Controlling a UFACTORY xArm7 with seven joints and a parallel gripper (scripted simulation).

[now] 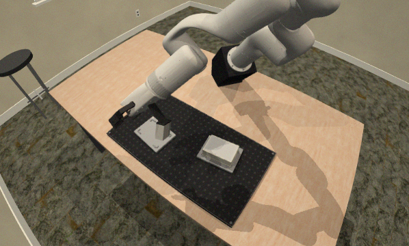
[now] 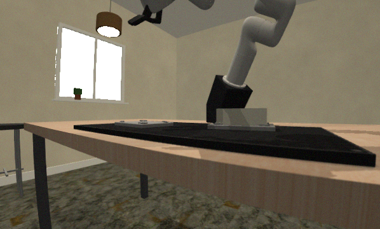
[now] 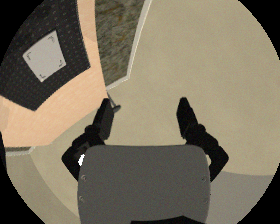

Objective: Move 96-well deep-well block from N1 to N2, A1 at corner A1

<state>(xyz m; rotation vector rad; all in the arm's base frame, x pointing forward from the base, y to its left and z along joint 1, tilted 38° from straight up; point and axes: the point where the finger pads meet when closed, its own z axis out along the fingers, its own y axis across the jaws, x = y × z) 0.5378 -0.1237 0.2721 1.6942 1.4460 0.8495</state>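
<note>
Right now the deep-well block is 280 mm below my hand, 260 mm behind it and 170 mm to the left of it. From my hand the other things lie so: nest N1: 300 mm below, 260 mm behind, 170 mm to the left; then nest N2: 300 mm below, 120 mm behind, 100 mm to the right.
</note>
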